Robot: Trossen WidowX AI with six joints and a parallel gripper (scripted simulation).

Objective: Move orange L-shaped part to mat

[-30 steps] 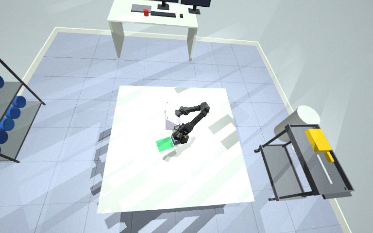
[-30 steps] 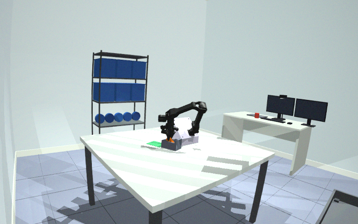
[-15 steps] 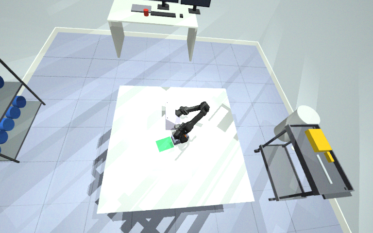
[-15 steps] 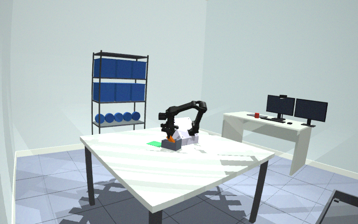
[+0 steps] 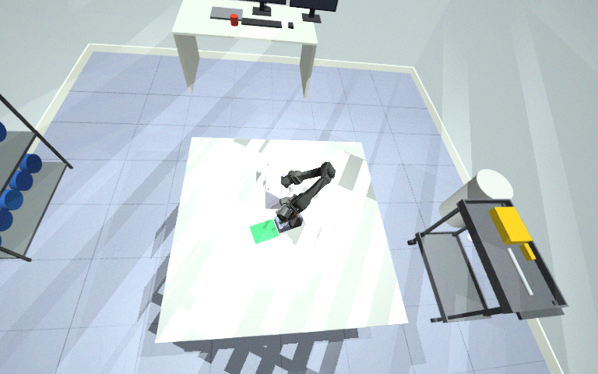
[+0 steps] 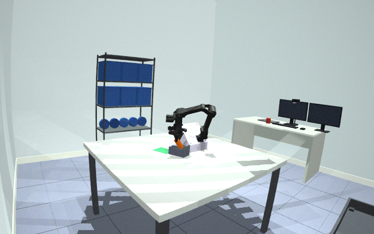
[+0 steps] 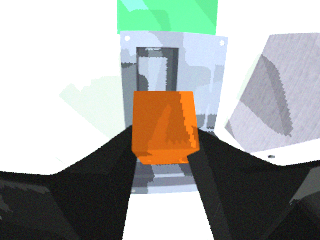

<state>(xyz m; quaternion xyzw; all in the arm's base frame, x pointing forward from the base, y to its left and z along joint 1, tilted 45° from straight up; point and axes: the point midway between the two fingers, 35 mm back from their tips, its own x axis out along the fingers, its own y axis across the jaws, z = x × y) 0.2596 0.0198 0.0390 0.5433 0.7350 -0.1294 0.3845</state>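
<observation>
The green mat is 50 mm ahead of my gripper tip, 140 mm to the right of it and 120 mm below it. Also, from my gripper tip: orange L-shaped part 30 mm behind, 20 mm to the left, 30 mm below.
</observation>
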